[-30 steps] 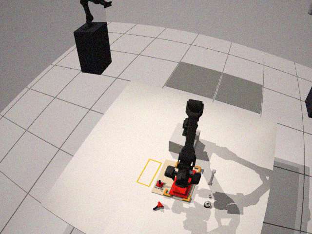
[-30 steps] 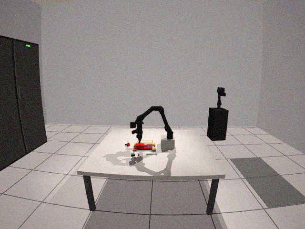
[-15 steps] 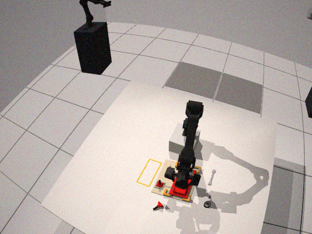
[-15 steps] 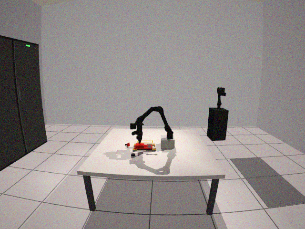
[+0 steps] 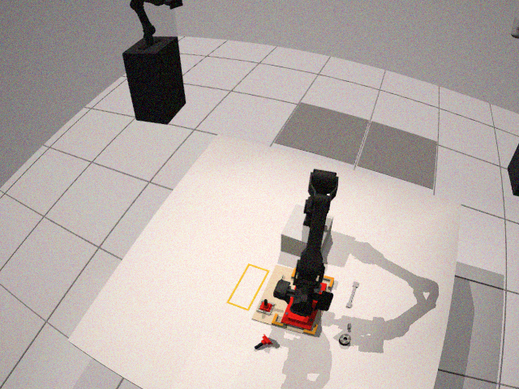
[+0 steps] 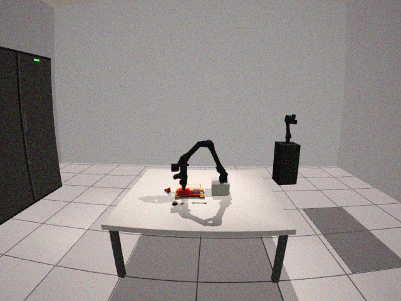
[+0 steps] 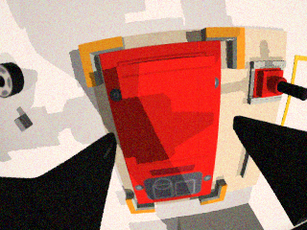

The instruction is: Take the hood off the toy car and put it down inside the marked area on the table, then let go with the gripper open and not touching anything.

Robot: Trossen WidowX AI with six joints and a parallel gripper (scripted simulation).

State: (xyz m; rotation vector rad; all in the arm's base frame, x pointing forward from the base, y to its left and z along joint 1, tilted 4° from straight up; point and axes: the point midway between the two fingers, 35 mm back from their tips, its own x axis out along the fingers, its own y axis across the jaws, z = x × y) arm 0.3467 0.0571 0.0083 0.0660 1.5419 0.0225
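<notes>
My gripper tip is now 20 mm above the hood. Also, from my gripper tip: nut 180 mm to the left, 50 mm below, 10 mm ahead; white bar 160 mm to the left, 130 mm behind, 60 mm below; wheel 180 mm to the left, 70 mm ahead, 50 mm below.
</notes>
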